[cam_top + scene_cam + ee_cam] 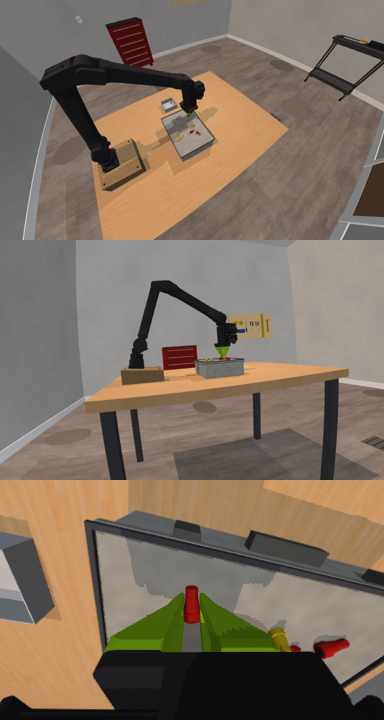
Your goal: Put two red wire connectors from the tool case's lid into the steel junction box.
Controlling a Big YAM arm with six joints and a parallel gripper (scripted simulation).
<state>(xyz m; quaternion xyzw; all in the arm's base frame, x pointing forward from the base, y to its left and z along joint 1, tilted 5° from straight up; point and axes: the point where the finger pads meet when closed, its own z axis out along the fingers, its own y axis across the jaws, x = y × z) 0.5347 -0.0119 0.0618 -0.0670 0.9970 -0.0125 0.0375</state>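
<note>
Right now my hand is 30 mm to the left of the orange connector, 30 mm past it and 10 mm above it. Also, from my hand: grey tool case (70 mm to the right, 70 mm behind, 30 mm below).
</note>
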